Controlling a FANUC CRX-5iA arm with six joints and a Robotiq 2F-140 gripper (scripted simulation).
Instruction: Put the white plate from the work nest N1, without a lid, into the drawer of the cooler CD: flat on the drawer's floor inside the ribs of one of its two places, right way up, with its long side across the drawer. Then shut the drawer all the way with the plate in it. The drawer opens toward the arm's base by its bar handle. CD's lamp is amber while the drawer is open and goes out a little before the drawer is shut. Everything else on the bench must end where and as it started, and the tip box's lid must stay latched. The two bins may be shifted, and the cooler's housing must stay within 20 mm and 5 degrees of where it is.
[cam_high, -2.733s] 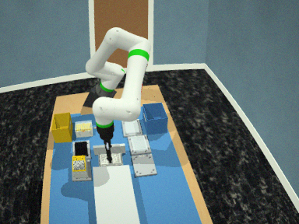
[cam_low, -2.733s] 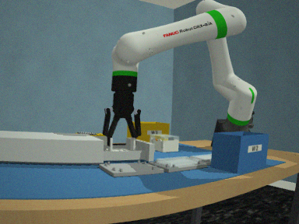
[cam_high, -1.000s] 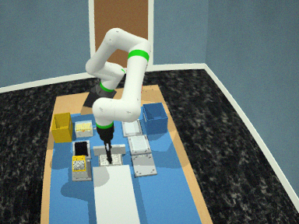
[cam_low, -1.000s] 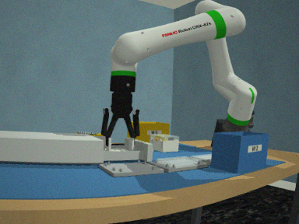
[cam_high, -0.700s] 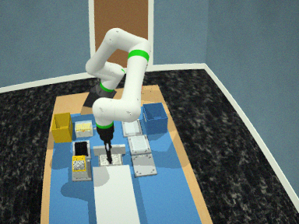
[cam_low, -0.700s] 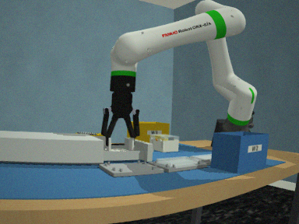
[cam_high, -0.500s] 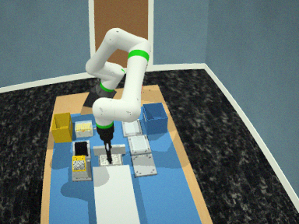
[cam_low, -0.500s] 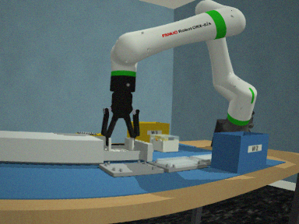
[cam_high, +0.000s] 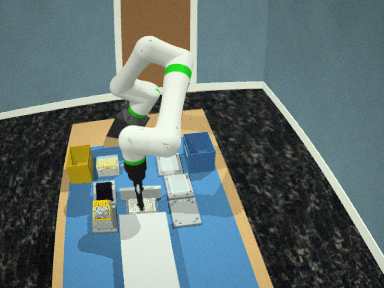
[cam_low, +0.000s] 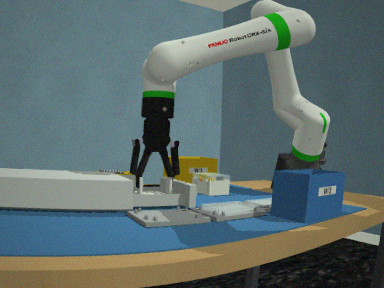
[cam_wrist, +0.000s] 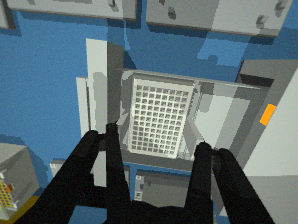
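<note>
The white plate lies 2 cm below my hand. From my hand the other things lie so: drawer (3 cm ahead, 2 cm below); grey work nest N1 (6 cm ahead, 19 cm to the left, 4 cm below); yellow rack (4 cm ahead, 20 cm to the right, 1 cm above).
</note>
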